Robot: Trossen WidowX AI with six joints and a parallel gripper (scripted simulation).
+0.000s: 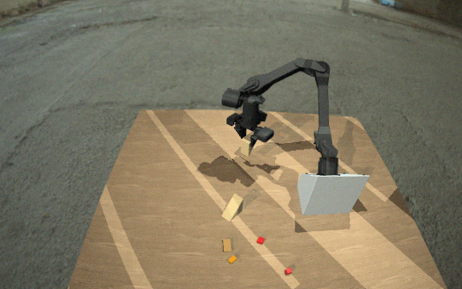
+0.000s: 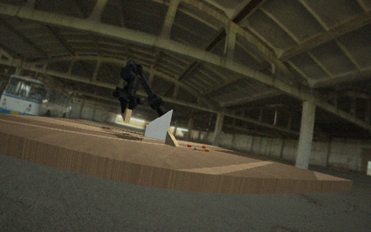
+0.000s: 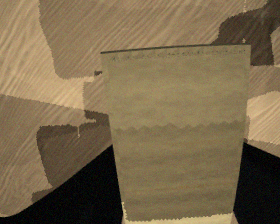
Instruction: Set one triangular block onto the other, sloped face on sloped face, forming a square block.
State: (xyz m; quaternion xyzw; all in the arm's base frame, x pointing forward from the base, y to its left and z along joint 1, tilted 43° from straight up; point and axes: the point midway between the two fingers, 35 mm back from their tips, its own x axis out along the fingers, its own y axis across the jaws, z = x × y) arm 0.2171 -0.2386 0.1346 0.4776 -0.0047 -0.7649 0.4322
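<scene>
My gripper tip is now 13 cm short of the small tan block, 38 cm to the right of it and 10 cm above it. Also, from my gripper tip: tan triangular block 1 cm above; then orange cube 12 cm ahead, 44 cm to the left, 10 cm below.
</scene>
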